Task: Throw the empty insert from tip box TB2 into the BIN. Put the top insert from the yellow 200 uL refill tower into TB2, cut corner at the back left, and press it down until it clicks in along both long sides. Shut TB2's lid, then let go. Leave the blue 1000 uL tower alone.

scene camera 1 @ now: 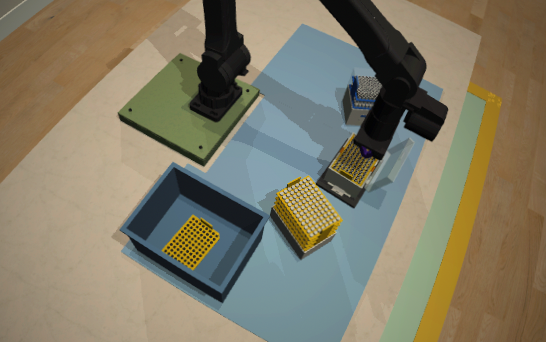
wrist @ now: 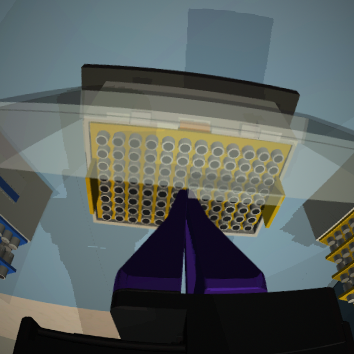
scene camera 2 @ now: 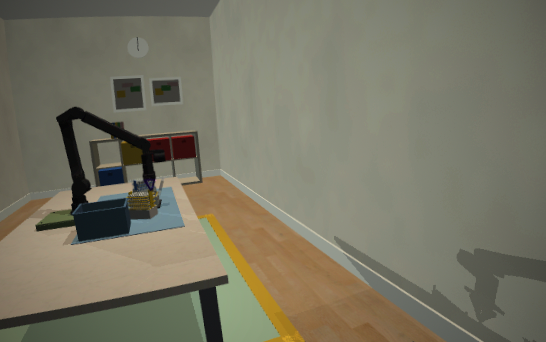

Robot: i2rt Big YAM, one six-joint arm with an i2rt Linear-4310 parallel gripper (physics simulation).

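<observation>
My gripper (scene camera 1: 366, 151) (scene camera 2: 149, 187) (wrist: 184, 197) is shut and empty, its purple fingertips over tip box TB2 (scene camera 1: 342, 188) (wrist: 88, 150), near the middle of its insert. The yellow insert with tips (scene camera 1: 350, 162) (wrist: 155, 131) lies in TB2; whether its long sides are clicked in I cannot tell. TB2's clear lid (scene camera 1: 393, 165) (wrist: 40, 145) stands open, tilted up, and its see-through panel covers part of the insert in the wrist view. The empty yellow insert (scene camera 1: 191, 242) lies in the blue BIN (scene camera 1: 242, 204) (scene camera 2: 102, 221). The yellow 200 uL tower (scene camera 1: 307, 210) (wrist: 345, 250) stands between the BIN and TB2.
The blue 1000 uL tower (scene camera 1: 356, 112) (wrist: 7, 245) stands beyond TB2, close to the arm's wrist. The arm's base stands on a green plate (scene camera 1: 165, 110) (scene camera 2: 52, 220). A blue mat (scene camera 1: 300, 300) (scene camera 2: 167, 220) lies under the boxes.
</observation>
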